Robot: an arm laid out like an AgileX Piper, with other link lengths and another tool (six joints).
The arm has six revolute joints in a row. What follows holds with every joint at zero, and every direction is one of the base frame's. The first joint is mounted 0.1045 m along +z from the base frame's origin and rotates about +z. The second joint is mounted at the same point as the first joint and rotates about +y. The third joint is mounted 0.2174 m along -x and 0.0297 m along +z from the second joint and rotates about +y. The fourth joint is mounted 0.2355 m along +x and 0.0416 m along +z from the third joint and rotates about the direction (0.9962, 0, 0.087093). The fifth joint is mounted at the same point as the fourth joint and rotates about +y. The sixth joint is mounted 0.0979 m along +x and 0.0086 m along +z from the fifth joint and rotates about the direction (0.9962, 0, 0.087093). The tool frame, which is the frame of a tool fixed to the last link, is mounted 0.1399 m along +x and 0.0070 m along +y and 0.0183 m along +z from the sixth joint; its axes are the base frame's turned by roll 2.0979, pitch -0.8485 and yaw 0.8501 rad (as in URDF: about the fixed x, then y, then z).
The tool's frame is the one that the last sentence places.
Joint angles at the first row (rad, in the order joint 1, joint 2, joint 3, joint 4, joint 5, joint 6):
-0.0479, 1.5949, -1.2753, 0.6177, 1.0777, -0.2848
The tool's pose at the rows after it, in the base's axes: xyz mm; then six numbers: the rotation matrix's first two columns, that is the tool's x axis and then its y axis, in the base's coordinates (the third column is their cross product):
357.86 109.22 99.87 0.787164 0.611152 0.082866 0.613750 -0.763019 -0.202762
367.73 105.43 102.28 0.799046 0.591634 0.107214 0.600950 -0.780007 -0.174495
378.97 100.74 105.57 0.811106 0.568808 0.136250 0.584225 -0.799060 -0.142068
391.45 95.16 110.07 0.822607 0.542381 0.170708 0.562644 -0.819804 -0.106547
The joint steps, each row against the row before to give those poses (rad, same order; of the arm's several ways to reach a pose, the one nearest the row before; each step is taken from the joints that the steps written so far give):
0.0000, -0.0001, 0.0000, 0.0000, -0.0233, 0.0000
0.0000, 0.0000, 0.0000, 0.0000, -0.0453, 0.0000
0.0000, 0.0001, 0.0000, 0.0000, -0.0528, 0.0000
0.0000, 0.0000, 0.0000, 0.0009, -0.0601, 0.0000

